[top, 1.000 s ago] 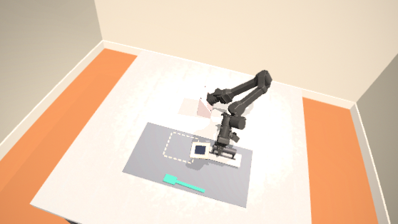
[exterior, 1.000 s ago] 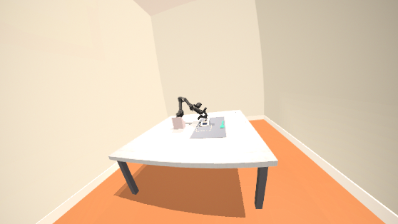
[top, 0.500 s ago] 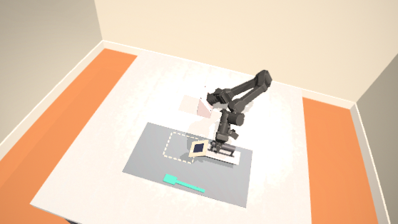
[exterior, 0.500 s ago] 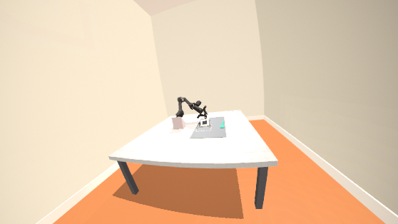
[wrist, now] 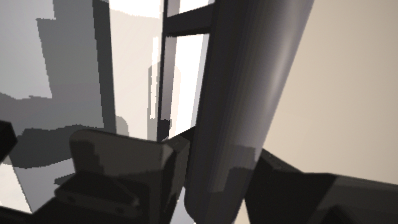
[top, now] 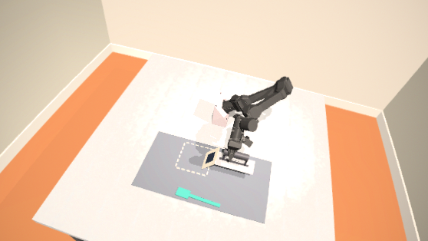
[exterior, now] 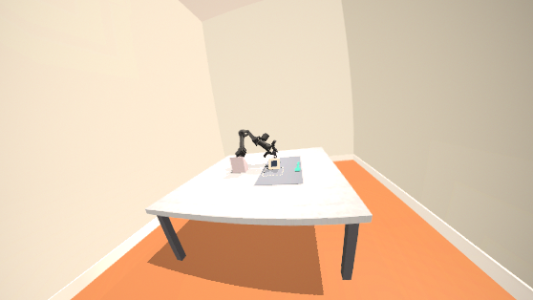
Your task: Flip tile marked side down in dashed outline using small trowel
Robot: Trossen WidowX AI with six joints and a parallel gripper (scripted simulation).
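The white tile is 9 cm to the right of my gripper tip, 6 cm below it and 4 cm behind it. The rest, counted from my gripper tip: teal trowel 17 cm ahead, 14 cm to the right, 10 cm below; then grey mat 12 cm below, 10 cm to the right, 3 cm ahead.
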